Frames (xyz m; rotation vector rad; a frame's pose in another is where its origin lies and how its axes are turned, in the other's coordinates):
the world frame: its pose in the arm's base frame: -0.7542 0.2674 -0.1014 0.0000 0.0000 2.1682
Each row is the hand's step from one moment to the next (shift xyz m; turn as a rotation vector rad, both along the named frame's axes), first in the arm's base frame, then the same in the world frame.
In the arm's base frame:
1: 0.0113 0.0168 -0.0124 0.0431 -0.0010 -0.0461
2: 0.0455 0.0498 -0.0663 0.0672 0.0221 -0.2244
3: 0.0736 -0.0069 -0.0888 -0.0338 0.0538 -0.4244
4: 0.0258 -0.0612 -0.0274 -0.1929 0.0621 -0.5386
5: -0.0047 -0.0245 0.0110 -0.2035 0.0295 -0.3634
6: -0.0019 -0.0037 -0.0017 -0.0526 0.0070 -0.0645
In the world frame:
1: 0.0075 -0.0188 -0.0124 -0.0251 -0.0351 -0.0461
2: 0.0156 -0.0656 -0.0663 -0.0195 -0.0680 -0.2244
3: -0.0471 -0.0570 -0.0888 0.0635 -0.0023 -0.4244
4: -0.0651 0.0131 -0.0274 0.1599 0.1246 -0.5386
5: -0.0176 0.0177 0.0110 0.1389 0.1517 -0.3634
6: -0.0020 0.0037 -0.0017 0.0354 0.0396 -0.0645

